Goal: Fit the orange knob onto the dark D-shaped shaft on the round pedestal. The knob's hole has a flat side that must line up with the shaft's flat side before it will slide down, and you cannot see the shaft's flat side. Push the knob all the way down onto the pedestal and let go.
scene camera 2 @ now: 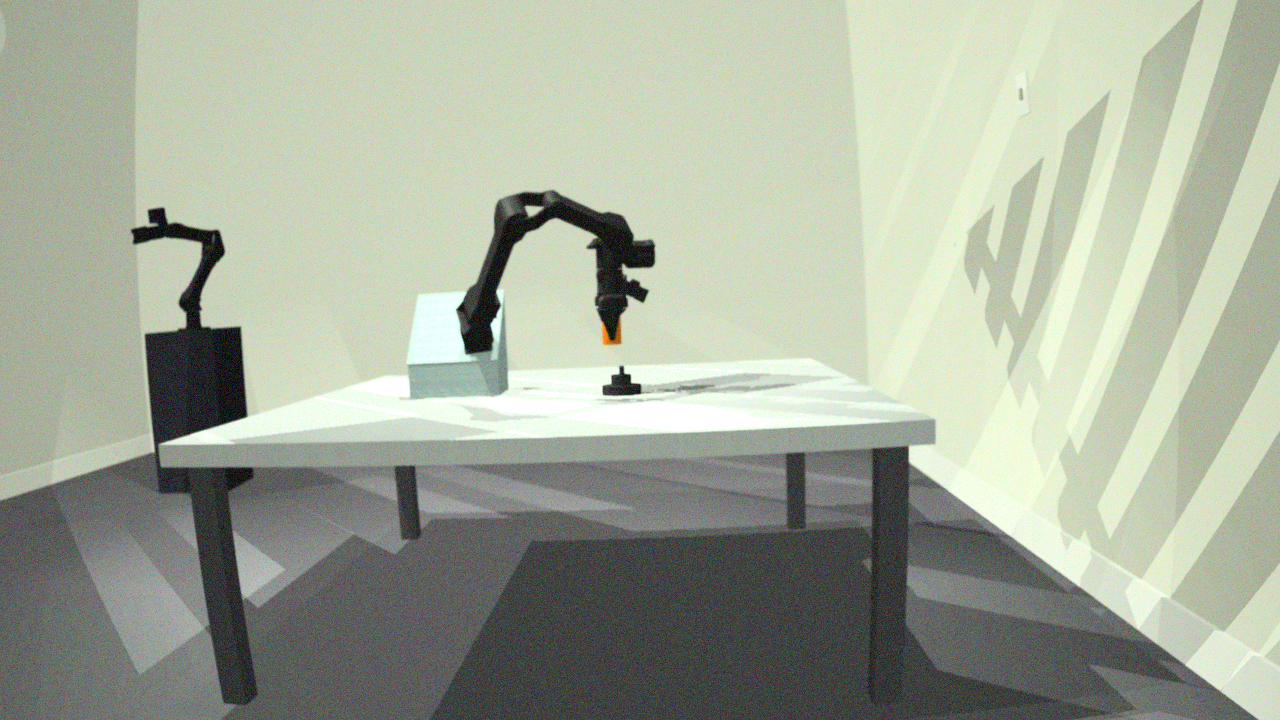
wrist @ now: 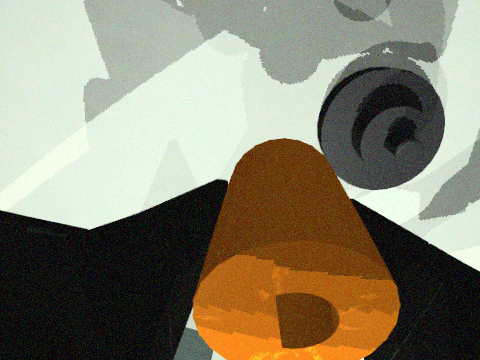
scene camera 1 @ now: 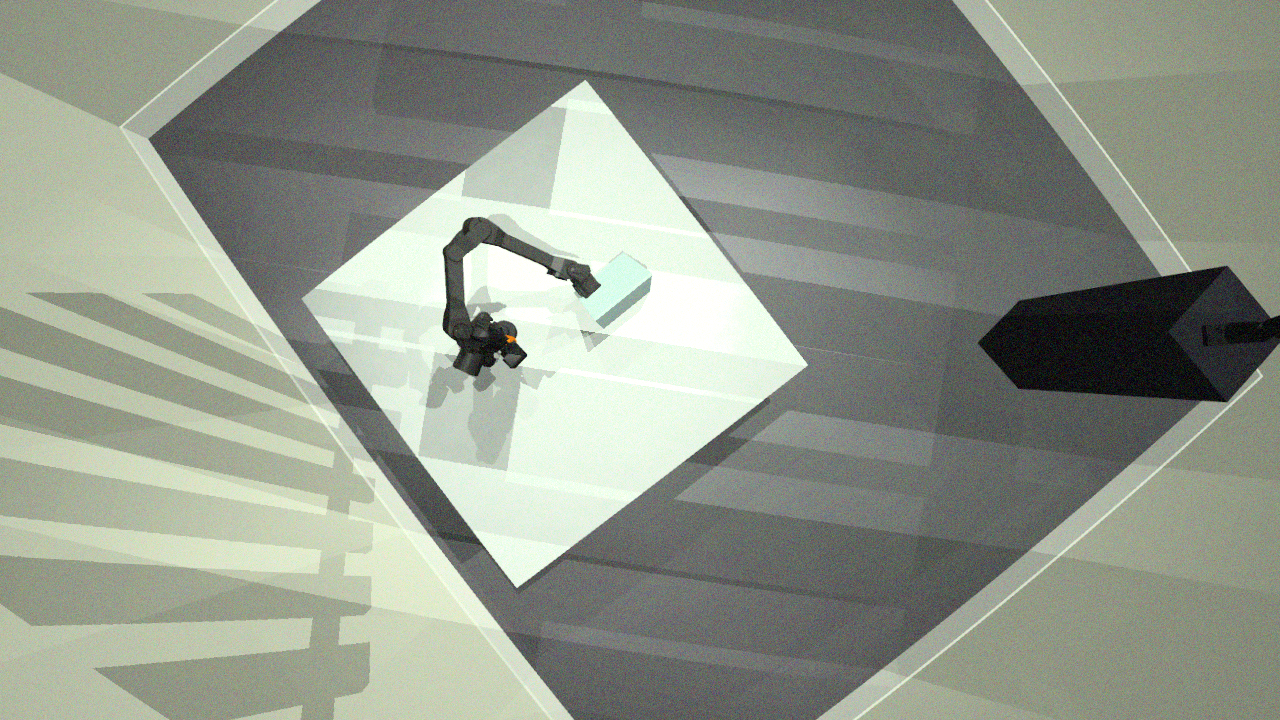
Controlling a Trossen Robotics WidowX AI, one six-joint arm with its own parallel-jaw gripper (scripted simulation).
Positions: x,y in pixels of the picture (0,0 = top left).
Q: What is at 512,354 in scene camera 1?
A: The gripper.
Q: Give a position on an orange knob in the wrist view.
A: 290,262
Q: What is the gripper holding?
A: An orange knob.
